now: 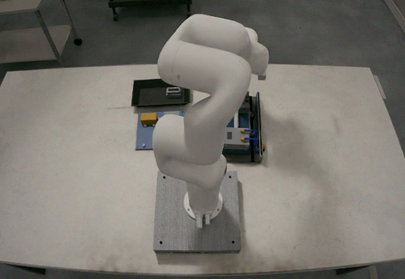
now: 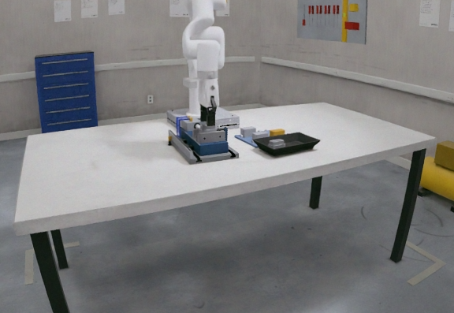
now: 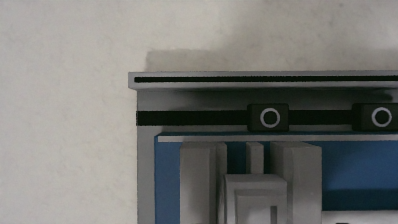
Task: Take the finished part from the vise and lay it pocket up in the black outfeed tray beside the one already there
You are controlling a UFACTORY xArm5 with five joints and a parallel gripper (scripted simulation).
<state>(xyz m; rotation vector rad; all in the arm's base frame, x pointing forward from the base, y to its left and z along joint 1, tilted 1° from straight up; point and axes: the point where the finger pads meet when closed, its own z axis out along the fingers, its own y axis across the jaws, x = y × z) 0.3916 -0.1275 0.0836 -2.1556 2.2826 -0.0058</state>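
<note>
The grey part is 90 mm ahead of my hand, 250 mm to the left of it and 110 mm below it. Round my hand: yellow block 40 mm behind, 340 mm to the left, 110 mm below; blue plate 80 mm behind, 290 mm to the left, 130 mm below.
</note>
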